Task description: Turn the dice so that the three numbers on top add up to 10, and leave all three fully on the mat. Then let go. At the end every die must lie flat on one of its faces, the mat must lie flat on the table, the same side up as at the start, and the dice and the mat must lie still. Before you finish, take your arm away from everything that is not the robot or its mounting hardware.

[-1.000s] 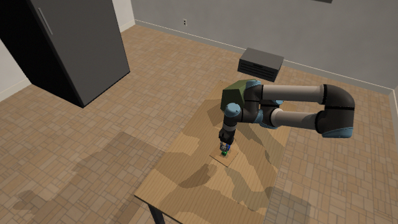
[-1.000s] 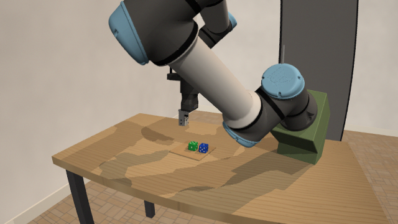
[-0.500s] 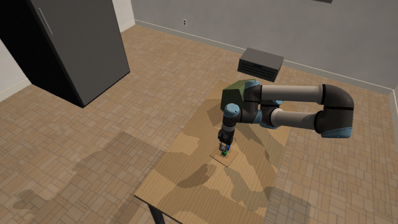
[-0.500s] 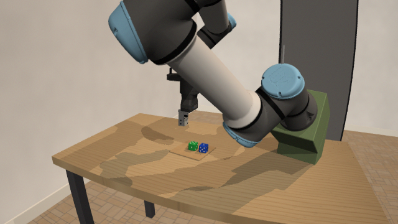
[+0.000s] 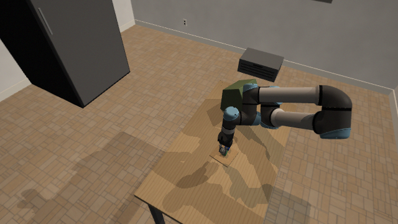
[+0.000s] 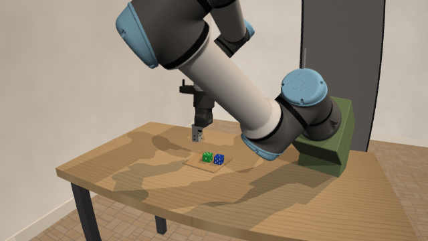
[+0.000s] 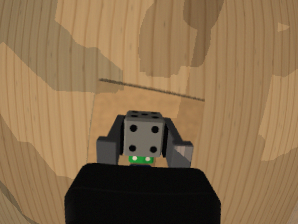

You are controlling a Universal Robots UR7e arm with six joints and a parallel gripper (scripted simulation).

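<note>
Right now my hand is 4 cm past the green die, 1 cm to the left of it and 8 cm above it. The rest, counted from my hand: tan mat 4 cm behind, 1 cm to the right, 10 cm below; blue die 9 cm behind, 1 cm to the right, 8 cm below; white die right at my hand.
</note>
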